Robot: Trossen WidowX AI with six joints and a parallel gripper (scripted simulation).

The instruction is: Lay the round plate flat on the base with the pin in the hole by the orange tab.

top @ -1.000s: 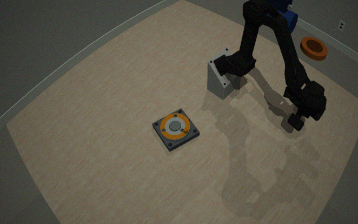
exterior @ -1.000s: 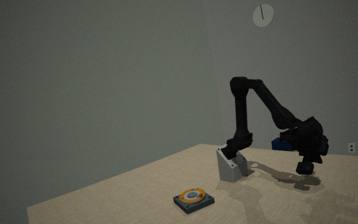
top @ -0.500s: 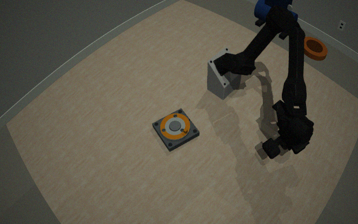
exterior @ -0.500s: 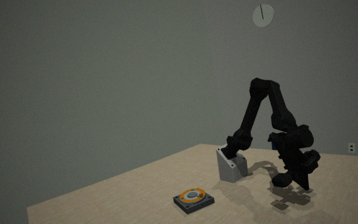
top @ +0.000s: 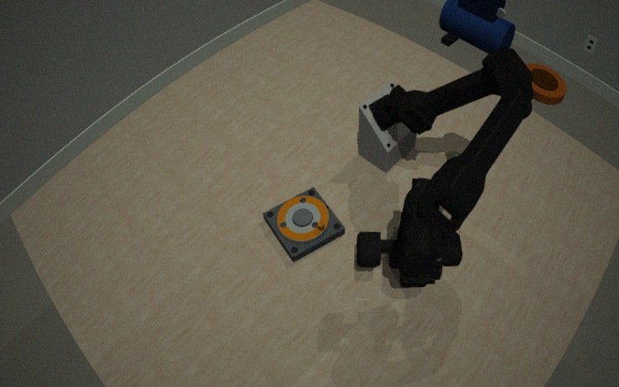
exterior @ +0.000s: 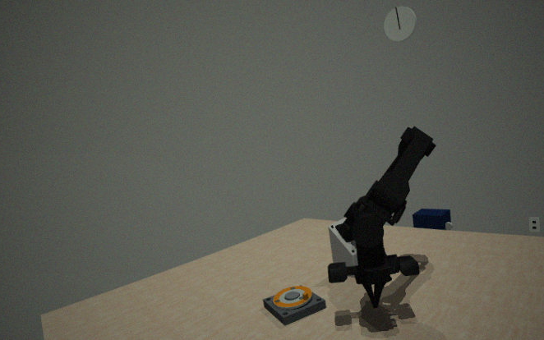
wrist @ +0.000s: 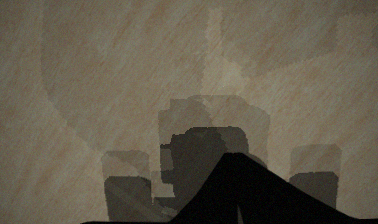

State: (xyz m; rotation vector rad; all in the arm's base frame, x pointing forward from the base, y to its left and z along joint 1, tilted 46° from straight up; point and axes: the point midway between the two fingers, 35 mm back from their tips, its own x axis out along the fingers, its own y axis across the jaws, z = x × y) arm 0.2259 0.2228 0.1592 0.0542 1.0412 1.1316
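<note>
My gripper tip is now 4 cm short of the square base, 24 cm to the left of it and 4 cm above it.
</note>
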